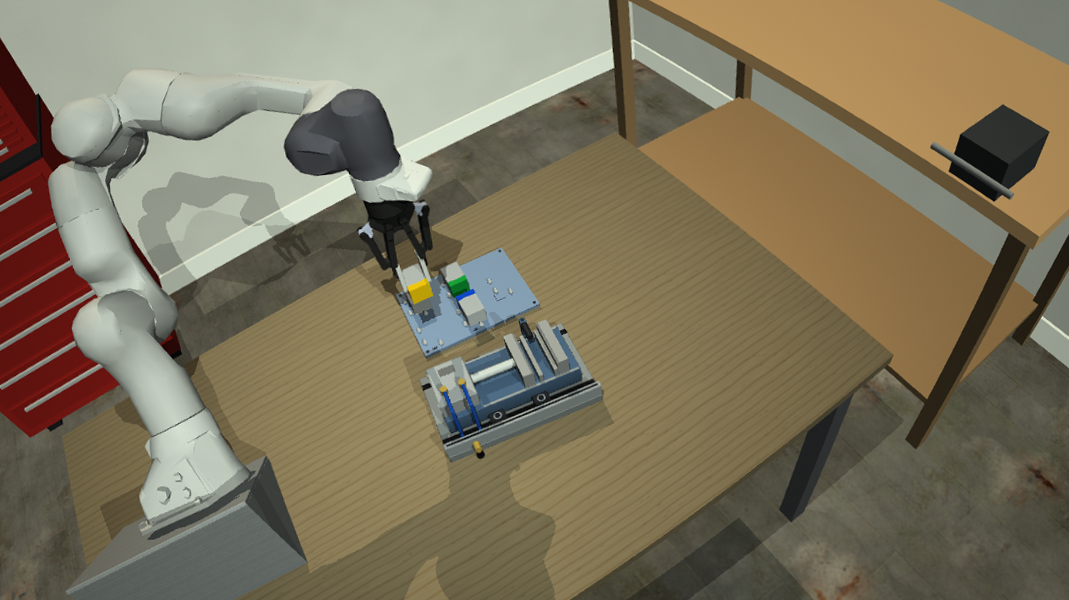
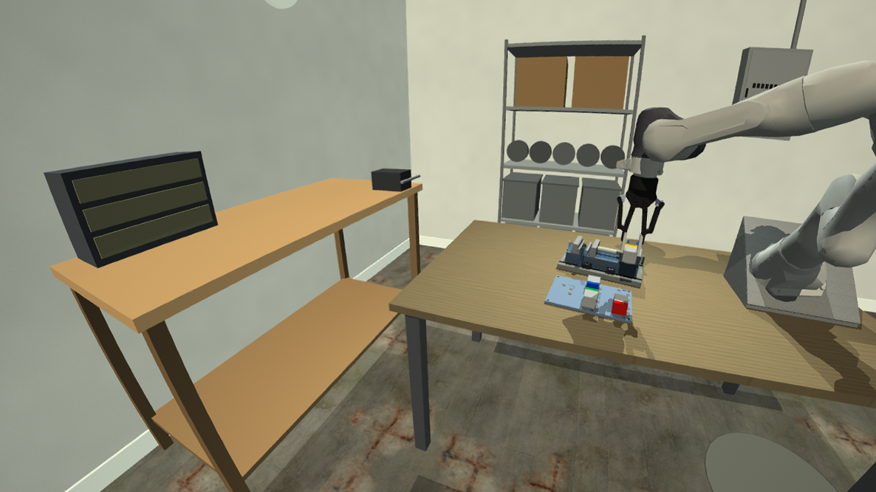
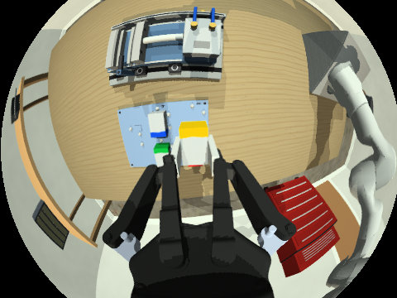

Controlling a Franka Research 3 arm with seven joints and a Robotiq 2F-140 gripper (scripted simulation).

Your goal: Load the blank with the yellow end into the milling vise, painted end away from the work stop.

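Now: the work stop 17 cm to the right of my hand, 14 cm ahead of it and 10 cm below it. Round my hand: red-ended blank (16 cm below, 9 cm to the left); then green-ended blank (16 cm below, 9 cm to the left, 9 cm ahead); then blue-ended blank (16 cm below, 9 cm ahead).
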